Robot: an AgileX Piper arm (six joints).
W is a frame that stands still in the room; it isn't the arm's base.
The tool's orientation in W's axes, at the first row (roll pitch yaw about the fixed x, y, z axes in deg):
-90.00 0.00 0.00
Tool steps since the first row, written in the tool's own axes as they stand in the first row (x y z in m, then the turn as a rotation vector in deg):
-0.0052 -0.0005 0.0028 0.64 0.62 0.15
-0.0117 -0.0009 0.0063 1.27 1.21 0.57
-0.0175 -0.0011 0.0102 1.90 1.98 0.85
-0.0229 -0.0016 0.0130 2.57 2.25 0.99
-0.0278 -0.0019 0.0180 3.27 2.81 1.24
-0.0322 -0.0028 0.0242 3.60 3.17 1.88
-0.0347 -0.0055 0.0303 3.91 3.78 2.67
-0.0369 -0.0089 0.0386 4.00 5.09 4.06
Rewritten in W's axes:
-0.0052 0.0028 0.0005 0.64 0.15 -0.62
-0.0117 0.0063 0.0009 1.27 0.57 -1.21
-0.0175 0.0102 0.0011 1.90 0.85 -1.98
-0.0229 0.0130 0.0016 2.57 0.99 -2.25
-0.0278 0.0180 0.0019 3.27 1.24 -2.81
-0.0322 0.0242 0.0028 3.60 1.88 -3.17
-0.0347 0.0303 0.0055 3.91 2.67 -3.78
-0.0369 0.0386 0.0089 4.00 4.06 -5.09

